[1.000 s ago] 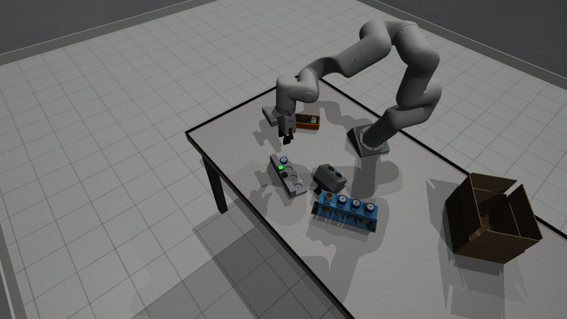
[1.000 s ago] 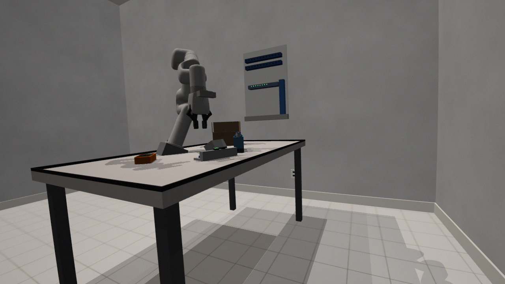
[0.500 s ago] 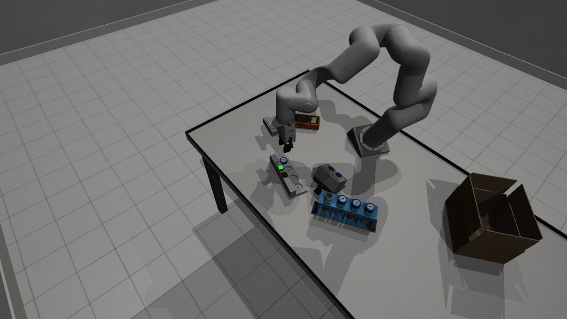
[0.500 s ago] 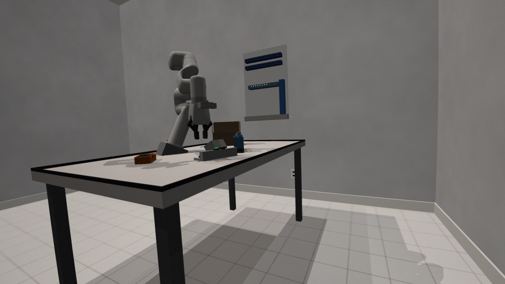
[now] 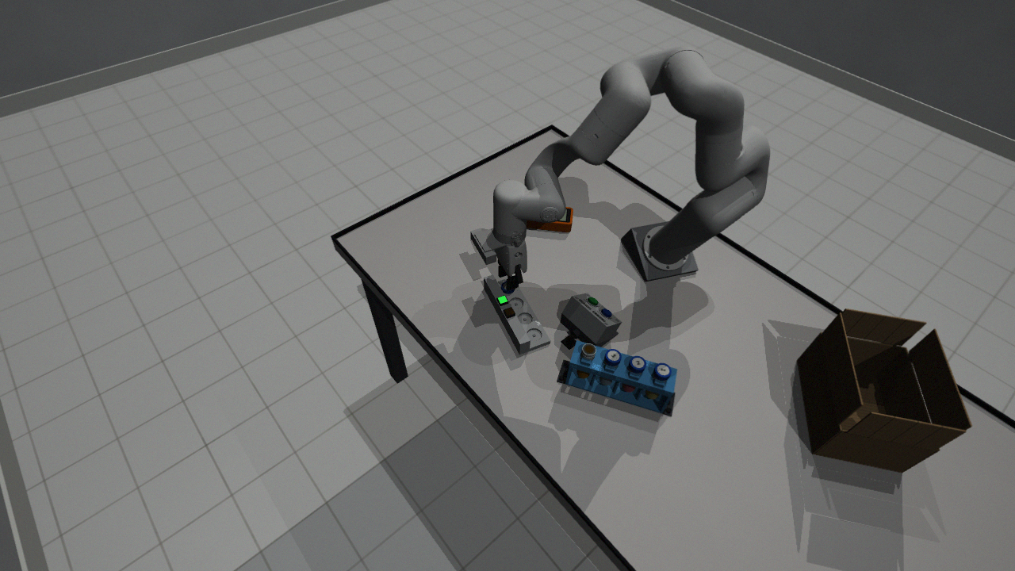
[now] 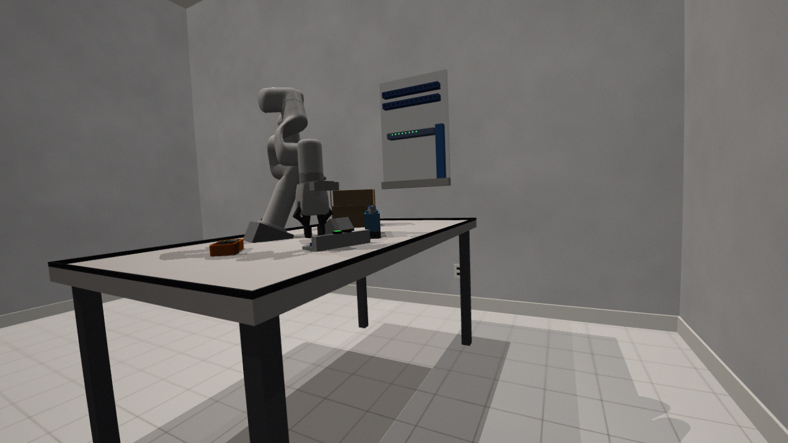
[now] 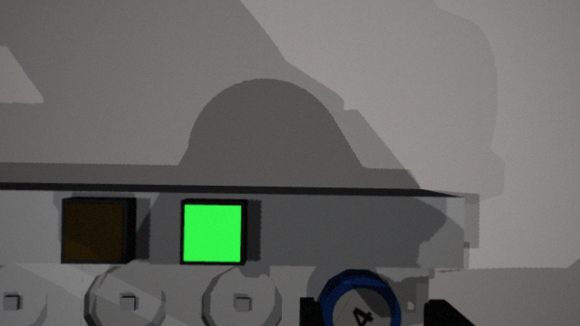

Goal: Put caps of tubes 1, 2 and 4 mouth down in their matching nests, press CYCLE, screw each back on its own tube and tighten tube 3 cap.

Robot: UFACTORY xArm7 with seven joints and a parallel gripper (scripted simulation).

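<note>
Right now my hand is 4 cm above the cap 4. Also, from my hand: blue key 22 cm to the left, 15 cm behind, 1 cm above; then key housing 20 cm to the left, 12 cm behind; then green key 17 cm to the left, 14 cm behind, 1 cm above.
</note>
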